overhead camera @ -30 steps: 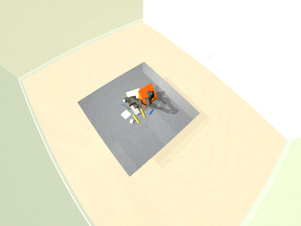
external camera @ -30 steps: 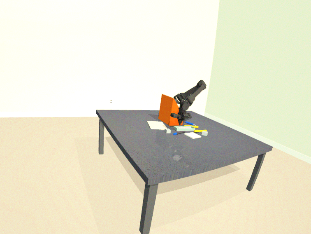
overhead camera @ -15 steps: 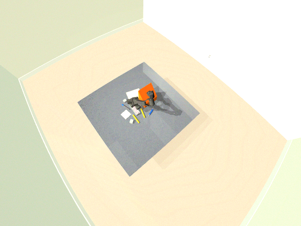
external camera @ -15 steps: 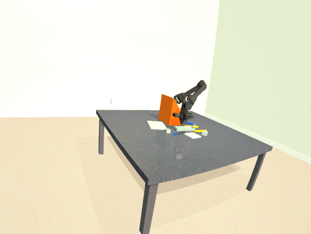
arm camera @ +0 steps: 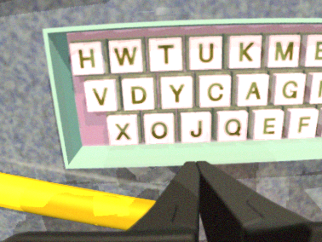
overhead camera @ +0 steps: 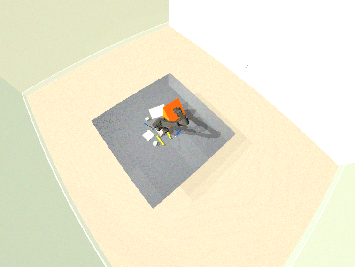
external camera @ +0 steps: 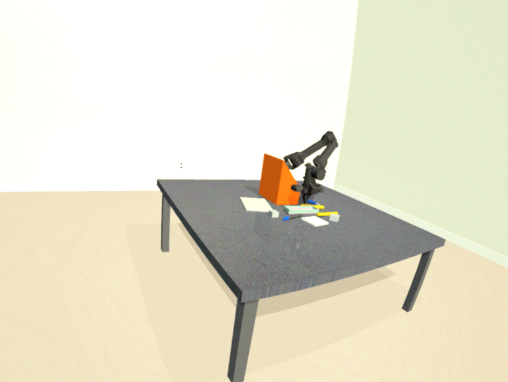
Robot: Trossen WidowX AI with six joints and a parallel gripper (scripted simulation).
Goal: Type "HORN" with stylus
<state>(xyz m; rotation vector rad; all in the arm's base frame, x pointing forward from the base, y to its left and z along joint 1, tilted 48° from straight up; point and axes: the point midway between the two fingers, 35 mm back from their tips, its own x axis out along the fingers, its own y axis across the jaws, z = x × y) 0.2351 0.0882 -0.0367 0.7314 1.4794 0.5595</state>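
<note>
Now: gripper tip 100 mm past the stylus, 150 mm to the right of it and 30 mm above it. The rest, counted from my gripper tip: white pad (170 mm ahead, 50 mm to the right, 40 mm below); then grey block (50 mm ahead, 230 mm to the right, 30 mm below); then blue-tipped pen (110 mm ahead, 170 mm to the right, 30 mm below).
</note>
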